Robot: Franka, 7 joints.
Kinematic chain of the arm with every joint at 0, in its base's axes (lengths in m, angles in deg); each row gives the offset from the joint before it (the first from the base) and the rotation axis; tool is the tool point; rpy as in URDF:
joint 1: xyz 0 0 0.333 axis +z
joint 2: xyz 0 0 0 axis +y
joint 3: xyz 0 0 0.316 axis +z
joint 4: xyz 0.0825 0 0 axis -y
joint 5: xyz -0.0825 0 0.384 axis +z
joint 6: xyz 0 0 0 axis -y
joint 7: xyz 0.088 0 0 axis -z
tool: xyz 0 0 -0.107 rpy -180 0 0
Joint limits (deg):
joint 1: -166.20..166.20
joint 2: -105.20..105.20
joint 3: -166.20..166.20
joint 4: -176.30..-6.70
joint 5: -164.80..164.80
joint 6: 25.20..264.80
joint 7: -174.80..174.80
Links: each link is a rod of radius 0.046 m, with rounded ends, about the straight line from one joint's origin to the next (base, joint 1, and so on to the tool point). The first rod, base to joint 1, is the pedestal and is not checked.
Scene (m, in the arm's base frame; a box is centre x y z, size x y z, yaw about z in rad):
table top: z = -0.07
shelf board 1: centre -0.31 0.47 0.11 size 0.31 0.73 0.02 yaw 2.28
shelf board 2: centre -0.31 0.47 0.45 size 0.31 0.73 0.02 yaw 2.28
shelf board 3: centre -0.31 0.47 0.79 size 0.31 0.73 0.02 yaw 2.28
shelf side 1: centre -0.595 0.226 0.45 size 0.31 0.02 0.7 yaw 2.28
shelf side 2: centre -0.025 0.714 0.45 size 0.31 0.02 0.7 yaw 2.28
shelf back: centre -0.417 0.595 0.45 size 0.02 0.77 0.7 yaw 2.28
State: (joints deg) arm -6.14 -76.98 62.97 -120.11 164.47 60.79 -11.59
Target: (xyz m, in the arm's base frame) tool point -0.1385 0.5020 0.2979
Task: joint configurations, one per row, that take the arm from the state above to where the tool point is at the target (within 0.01 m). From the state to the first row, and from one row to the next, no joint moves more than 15 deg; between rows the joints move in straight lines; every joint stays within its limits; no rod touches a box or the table.
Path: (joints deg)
1: -3.29 -78.86 57.91 -131.69 164.58 57.77 -11.59
2: -0.44 -80.74 52.85 -143.27 164.69 54.74 -11.59
3: 2.41 -82.62 47.80 -154.85 164.80 51.72 -11.59
4: 3.44 -83.15 59.97 -161.04 160.64 50.93 -11.59
5: 4.47 -83.68 72.14 -167.22 156.47 50.14 -11.59
6: 5.50 -84.20 84.31 -173.40 152.31 49.36 -11.59
7: 3.25 -84.25 85.89 -162.22 153.23 51.76 -11.59
8: 1.01 -84.29 87.46 -151.04 154.15 54.16 -11.59
9: -1.24 -84.33 89.04 -139.86 155.07 56.56 -11.59

